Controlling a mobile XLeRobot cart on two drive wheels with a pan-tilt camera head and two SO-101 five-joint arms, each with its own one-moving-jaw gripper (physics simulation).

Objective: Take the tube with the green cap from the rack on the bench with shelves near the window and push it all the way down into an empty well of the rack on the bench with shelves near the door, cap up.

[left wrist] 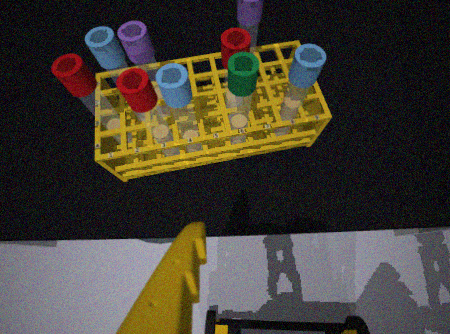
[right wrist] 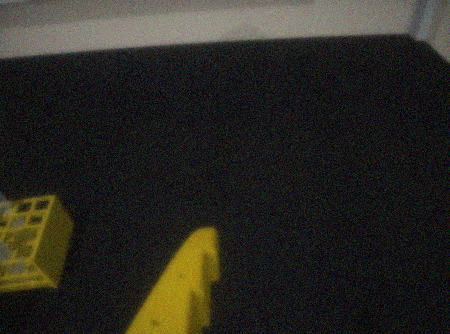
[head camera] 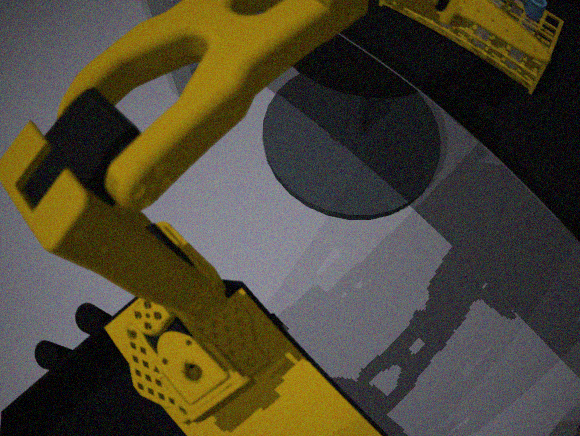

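Where they show: left hand, tool point: [left wrist: 205, 237]; right hand, tool point: [right wrist: 217, 246]; left arm's base, link origin: [head camera: 177, 334].
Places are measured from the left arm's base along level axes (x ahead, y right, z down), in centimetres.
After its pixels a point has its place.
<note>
The tube with the green cap [left wrist: 243, 75] @[x 40.1, y -3.6, z -10.6 cm] stands upright, cap up, in the yellow rack [left wrist: 320, 131] @[x 41.5, y 4.1, z -2.1 cm] [head camera: 541, 65] @[x 41.7, y 3.7, z -3.5 cm] [right wrist: 54, 242] @[x 45.4, y 3.3, z -1.8 cm], near the rack's front side and right of its middle. A red-capped tube [left wrist: 235, 46] @[x 42.3, y -4.1, z -10.6 cm] is close behind it and a blue-capped tube [left wrist: 307, 65] @[x 41.0, y 0.2, z -10.6 cm] stands to its right. My left gripper [left wrist: 199, 231] is fully open, with one notched jaw in view, apart from the rack and on its near side. In the head camera its jaws do not show. My right gripper [right wrist: 207, 235] is fully open and empty, right of the rack's end.
More red, blue and purple capped tubes stand in the rack, several at its left end. The black bench top [left wrist: 50, 205] @[x 34.1, y -22.1, z 1.3 cm] [right wrist: 300, 150] @[x 66.0, y 32.2, z 1.3 cm] carries it; its near edge crosses the left wrist view. A round grey base [head camera: 320, 165] @[x 43.1, y -31.2, z 74.5 cm] is on the floor. My left arm [head camera: 165, 170] @[x 5.3, y 2.4, z -23.6 cm] fills the head camera's left.
</note>
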